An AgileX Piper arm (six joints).
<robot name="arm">
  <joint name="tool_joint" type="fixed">
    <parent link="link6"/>
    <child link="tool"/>
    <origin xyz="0 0 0" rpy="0 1.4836 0"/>
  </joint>
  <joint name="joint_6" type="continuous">
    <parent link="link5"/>
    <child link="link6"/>
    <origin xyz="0.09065 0 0.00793" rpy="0 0 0"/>
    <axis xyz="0.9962 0 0.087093"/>
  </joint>
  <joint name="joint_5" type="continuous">
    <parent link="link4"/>
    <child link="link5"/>
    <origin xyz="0 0 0" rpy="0 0 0"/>
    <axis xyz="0 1 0"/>
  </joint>
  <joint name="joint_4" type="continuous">
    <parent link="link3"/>
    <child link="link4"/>
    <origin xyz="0.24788 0 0.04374" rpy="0 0 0"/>
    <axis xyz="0.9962 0 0.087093"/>
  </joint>
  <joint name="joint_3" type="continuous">
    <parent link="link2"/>
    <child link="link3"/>
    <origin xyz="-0.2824 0 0.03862" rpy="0 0 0"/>
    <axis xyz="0 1 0"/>
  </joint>
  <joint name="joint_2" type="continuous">
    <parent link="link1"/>
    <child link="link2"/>
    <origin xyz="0 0 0" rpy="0 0 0"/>
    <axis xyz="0 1 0"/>
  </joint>
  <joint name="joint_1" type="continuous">
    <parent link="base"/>
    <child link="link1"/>
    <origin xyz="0 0 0.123" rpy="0 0 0"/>
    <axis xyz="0 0 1"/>
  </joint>
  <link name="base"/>
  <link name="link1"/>
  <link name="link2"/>
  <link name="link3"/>
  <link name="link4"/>
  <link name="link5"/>
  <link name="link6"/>
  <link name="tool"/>
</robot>
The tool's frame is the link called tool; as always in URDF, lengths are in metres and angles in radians. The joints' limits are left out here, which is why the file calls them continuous.
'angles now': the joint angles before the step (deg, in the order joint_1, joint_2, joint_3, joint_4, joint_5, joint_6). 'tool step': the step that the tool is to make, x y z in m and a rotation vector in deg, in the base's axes. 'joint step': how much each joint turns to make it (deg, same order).
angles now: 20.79, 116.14, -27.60, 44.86, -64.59, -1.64
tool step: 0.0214, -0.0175, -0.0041, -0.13, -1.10, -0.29
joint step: -5.99, 2.37, -3.56, -5.74, 0.30, 0.06
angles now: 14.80, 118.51, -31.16, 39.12, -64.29, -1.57
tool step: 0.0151, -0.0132, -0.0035, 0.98, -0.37, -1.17
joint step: -3.81, 1.63, -3.04, -2.72, 1.42, 0.53
